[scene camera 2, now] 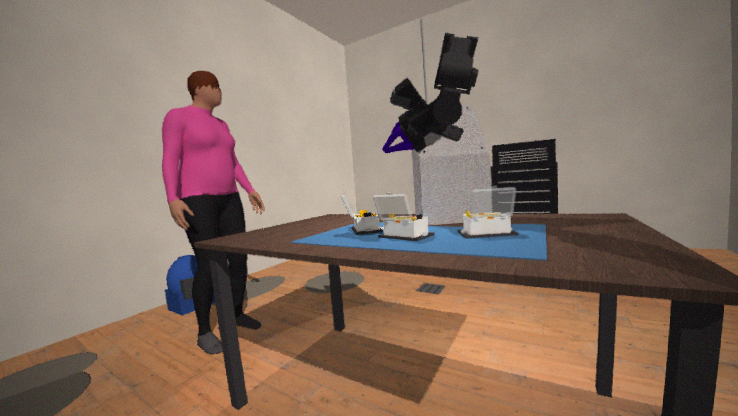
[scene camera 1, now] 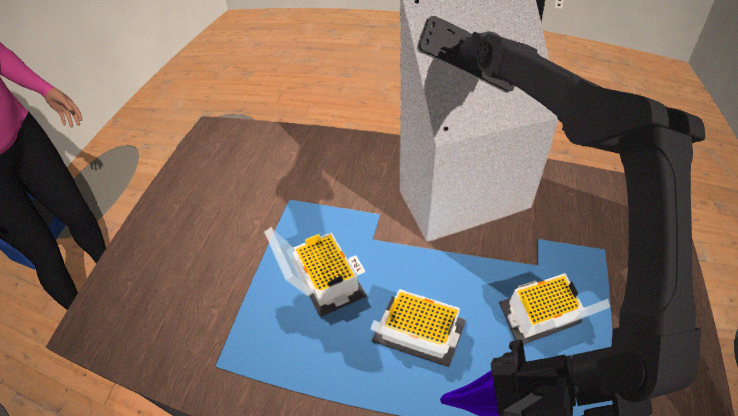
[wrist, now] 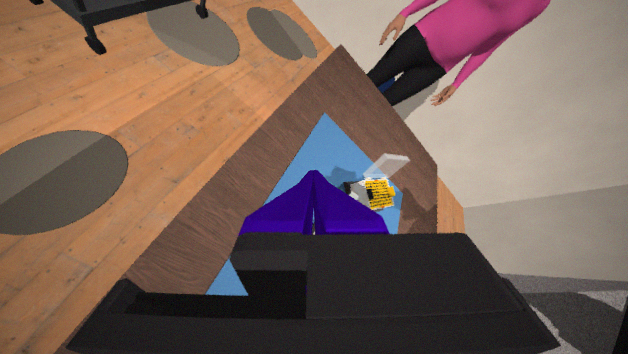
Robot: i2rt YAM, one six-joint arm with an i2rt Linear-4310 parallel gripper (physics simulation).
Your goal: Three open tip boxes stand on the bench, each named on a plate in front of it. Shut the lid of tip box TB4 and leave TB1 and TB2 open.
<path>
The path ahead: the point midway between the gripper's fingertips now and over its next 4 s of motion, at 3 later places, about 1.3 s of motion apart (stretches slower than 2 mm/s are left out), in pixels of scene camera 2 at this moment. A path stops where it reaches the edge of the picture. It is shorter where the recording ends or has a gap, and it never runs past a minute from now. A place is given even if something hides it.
My gripper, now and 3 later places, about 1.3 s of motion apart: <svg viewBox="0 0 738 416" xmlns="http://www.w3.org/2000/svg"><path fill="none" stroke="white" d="M383 151L352 178L299 190L318 208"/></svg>
</path>
